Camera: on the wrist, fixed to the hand. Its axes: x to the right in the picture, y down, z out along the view.
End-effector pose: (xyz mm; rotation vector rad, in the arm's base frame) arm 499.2 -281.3 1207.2 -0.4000 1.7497 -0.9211
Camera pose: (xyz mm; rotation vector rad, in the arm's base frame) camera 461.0 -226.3 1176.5 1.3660 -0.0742 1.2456
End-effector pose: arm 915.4 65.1 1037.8 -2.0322 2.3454 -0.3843
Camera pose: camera 856.1 82.5 1078.0 1.7292 1.5373 0.4905
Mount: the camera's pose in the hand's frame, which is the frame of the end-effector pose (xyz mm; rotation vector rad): -1.8 52.1 -52.1 -0.1031 1.0028 -2.9556
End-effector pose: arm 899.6 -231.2 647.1 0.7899 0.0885 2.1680
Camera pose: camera 836.0 -257.4 620.7 -0.6811 0.8487 -0.5822
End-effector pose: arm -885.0 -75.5 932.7 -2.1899 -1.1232 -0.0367
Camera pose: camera -834.3 -127.8 944.1 1.1608 -2.0401 -1.7715
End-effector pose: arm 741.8 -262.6 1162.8 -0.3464 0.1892 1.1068
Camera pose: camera 695.4 -262.2 1105.6 -0.6896 0.2360 -2.0416
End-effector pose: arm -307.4 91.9 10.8 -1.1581 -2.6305 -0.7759
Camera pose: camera -271.3 93.0 75.1 2.8158 -1.0523 -0.7230
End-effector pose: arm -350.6 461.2 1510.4 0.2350 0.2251 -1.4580
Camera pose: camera -299.4 483.3 1462.2 -0.2109 -0.8170 1.5062
